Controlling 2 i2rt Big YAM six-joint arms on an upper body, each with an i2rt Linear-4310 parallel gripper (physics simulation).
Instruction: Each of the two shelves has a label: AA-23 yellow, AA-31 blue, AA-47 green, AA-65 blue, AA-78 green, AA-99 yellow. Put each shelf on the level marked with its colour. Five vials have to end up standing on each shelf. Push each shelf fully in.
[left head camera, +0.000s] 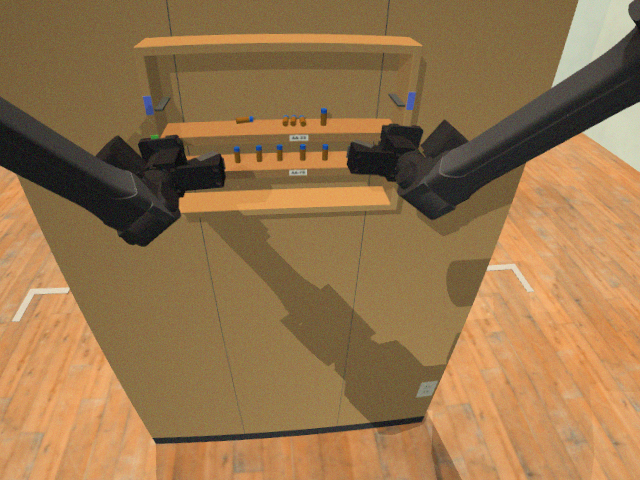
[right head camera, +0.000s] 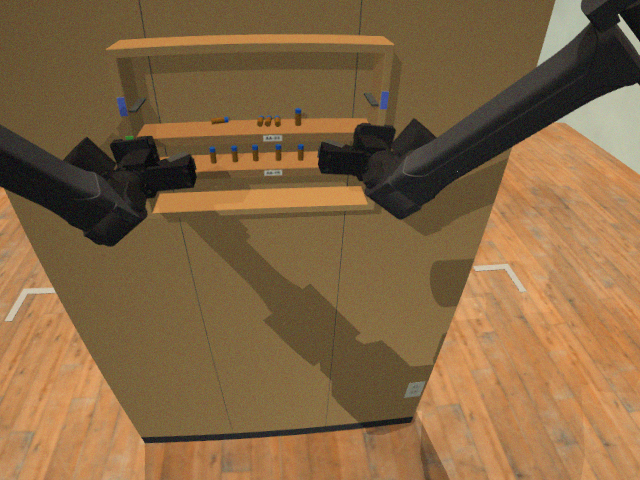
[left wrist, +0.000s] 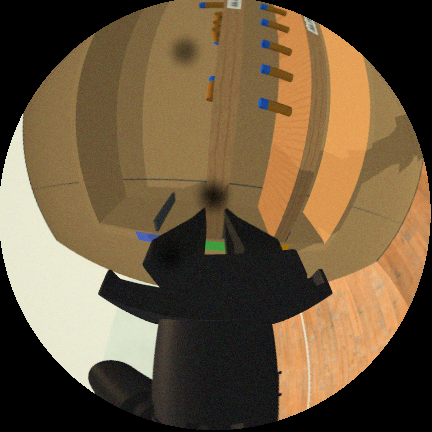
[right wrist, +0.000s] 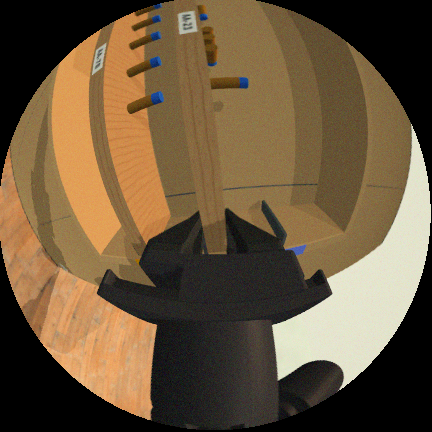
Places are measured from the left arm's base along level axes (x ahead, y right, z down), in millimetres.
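Pixels of known places: left gripper, fingertip midpoint: (left head camera: 175, 140) (right head camera: 150, 141) (left wrist: 214, 212); right gripper, fingertip midpoint: (left head camera: 384, 131) (right head camera: 359, 130) (right wrist: 214, 213).
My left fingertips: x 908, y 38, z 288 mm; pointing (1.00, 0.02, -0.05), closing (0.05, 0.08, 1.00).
Observation:
Ahead of a thing's pixels: the offset from my left fingertips to its top centre. "spot": to the spot under its first point.
Shelf AA-23 {dx +29, dy +204, dz -9 mm} (left head camera: 206, 129) (right head camera: 180, 129) (left wrist: 227, 100) (right wrist: 197, 120) is beside the green mark {dx -12, dy -35, dz -17 mm} (left head camera: 155, 136) (left wrist: 215, 246). One vial {dx +34, dy +288, dz -42 mm} (left head camera: 323, 117) (right head camera: 298, 117) (right wrist: 227, 83) stands on it; several lie there, including one at the left (left head camera: 242, 120). Shelf AA-78 {dx +28, dy +205, dz +66 mm} (left head camera: 268, 165) (right head camera: 242, 166) (left wrist: 292, 150) is below, beside the yellow mark {dx -12, dy -35, dz +58 mm} (left wrist: 285, 247), bearing five standing vials. My left gripper (left head camera: 164, 140) (right head camera: 135, 142) (left wrist: 214, 212) is shut on AA-23's left end. My right gripper (left head camera: 400, 133) (right head camera: 373, 133) (right wrist: 214, 213) is shut on its right end, hiding the green mark there.
The cabinet's top board {spot: dx -7, dy +202, dz -178 mm} (left head camera: 279, 41) (right head camera: 250, 41) is above. Blue marks (left head camera: 148, 105) (left head camera: 410, 100) and dark supports (left head camera: 162, 103) (left head camera: 396, 99) are on both sides above AA-23. The cabinet's bottom board {spot: dx +24, dy +265, dz +159 mm} (left head camera: 310, 198) (right head camera: 284, 198) runs below AA-78.

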